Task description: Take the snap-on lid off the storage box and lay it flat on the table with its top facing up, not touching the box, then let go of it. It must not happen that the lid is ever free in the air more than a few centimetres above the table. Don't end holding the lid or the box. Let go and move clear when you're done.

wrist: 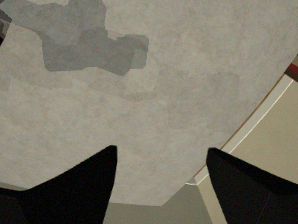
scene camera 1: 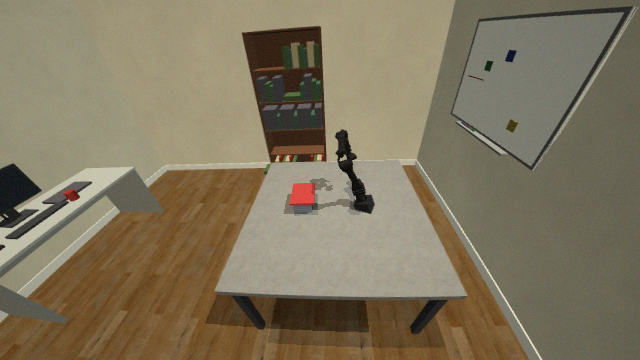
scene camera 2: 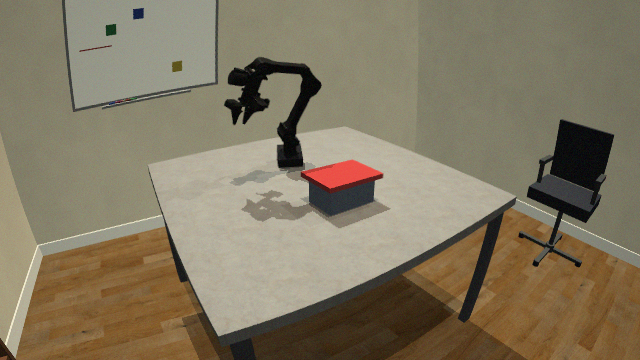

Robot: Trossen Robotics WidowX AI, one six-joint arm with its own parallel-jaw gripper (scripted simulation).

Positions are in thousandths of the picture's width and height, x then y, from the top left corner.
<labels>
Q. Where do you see a lid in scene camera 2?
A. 520, 496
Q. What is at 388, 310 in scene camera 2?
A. My gripper.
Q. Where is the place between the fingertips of my gripper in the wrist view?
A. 549, 690
</labels>
